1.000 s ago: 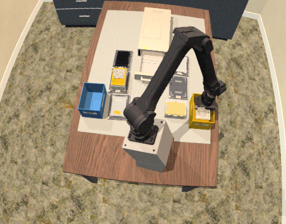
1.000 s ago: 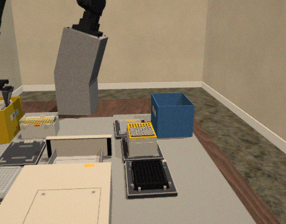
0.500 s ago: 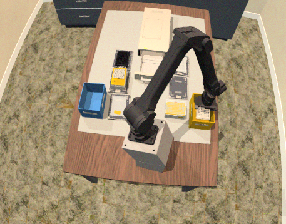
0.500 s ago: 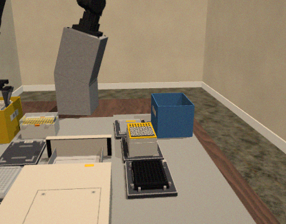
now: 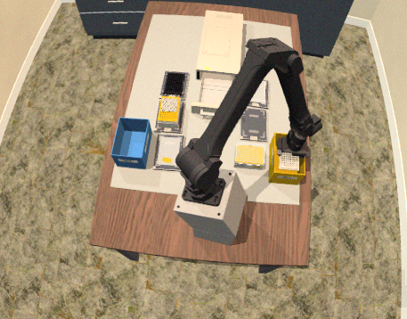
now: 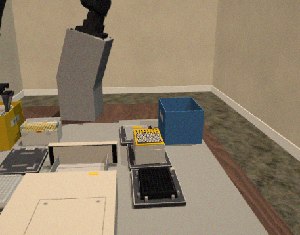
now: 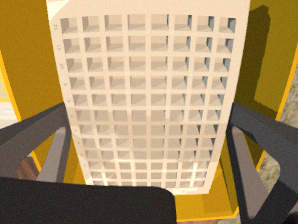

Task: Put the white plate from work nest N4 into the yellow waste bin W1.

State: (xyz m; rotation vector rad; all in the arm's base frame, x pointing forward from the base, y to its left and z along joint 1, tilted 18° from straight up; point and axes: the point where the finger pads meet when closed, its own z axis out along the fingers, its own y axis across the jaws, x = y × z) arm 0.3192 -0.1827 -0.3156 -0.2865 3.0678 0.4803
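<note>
Right now the white plate is right at my hand. The rest, counted from my hand: clear plate: 330 mm ahead, 200 mm to the left, 90 mm below; then yellow waste bin: 70 mm below; then dark nest: 150 mm ahead, 170 mm to the left, 100 mm below.
</note>
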